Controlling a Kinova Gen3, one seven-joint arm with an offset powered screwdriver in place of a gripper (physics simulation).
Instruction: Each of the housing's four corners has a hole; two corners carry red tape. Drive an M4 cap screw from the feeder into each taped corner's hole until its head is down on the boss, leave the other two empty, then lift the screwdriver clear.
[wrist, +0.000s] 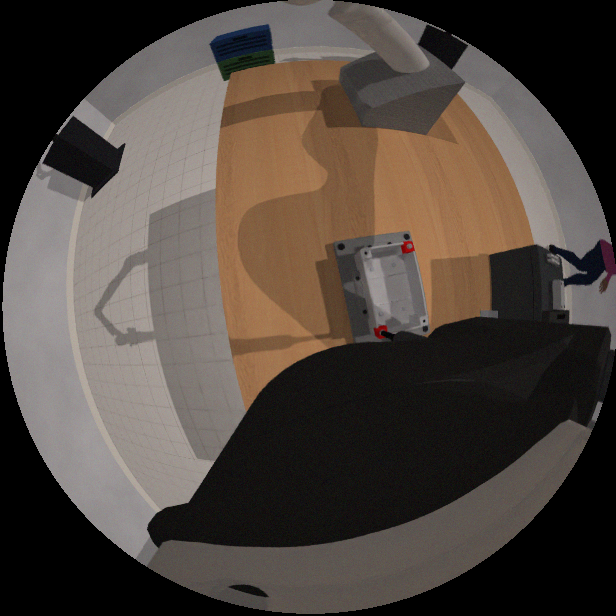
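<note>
The grey housing (382, 287) lies on the wooden table, seen from above in the wrist view. Red tape marks its far right corner (407, 247) and its near left corner (379, 331). The far left corner hole (341, 246) and the near right corner hole (424, 328) are untaped and look empty. The black screwdriver body (402, 425) fills the lower part of the view. Its bit tip (387, 333) sits right at the near left taped corner. I cannot tell whether a screw is on the bit or in either taped hole.
A dark box, the feeder (525, 281), stands to the right of the housing. The arm's grey base block (399, 94) is at the far table edge. A blue-green crate (244, 50) and a black box (83, 154) sit on the floor beyond.
</note>
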